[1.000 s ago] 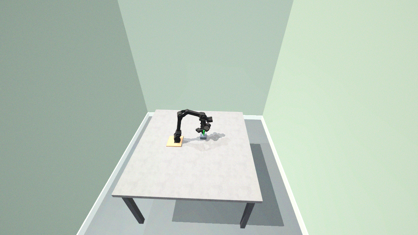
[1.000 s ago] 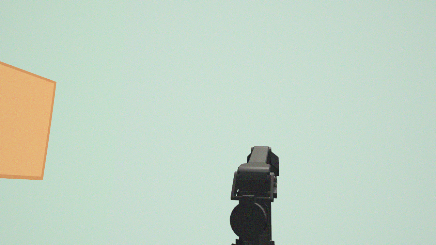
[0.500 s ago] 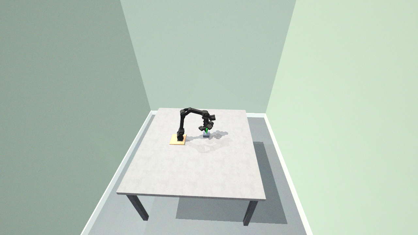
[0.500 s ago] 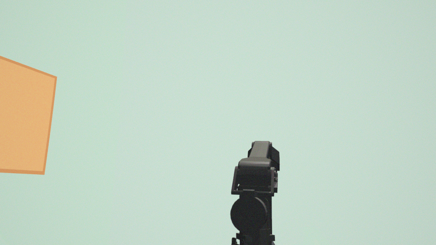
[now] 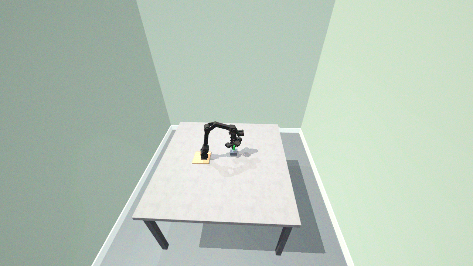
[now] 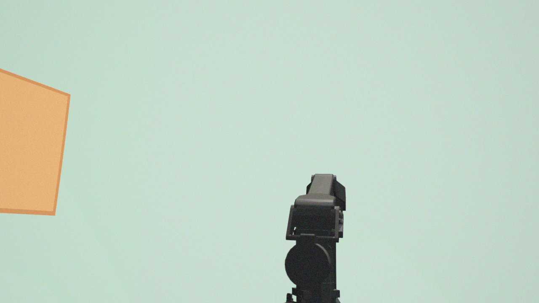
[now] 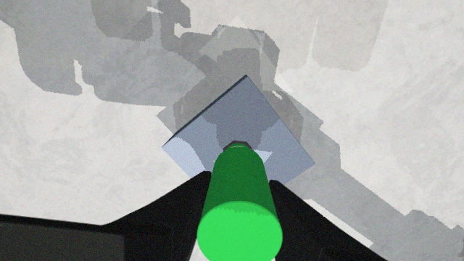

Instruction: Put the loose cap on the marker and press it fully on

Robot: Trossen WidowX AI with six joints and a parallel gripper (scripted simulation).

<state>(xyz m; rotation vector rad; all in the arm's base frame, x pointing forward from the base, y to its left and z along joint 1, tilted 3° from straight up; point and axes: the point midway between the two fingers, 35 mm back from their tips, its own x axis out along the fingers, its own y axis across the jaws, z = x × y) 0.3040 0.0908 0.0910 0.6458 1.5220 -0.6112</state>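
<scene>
Now: the green cap 1 cm above my gripper tip.
</scene>
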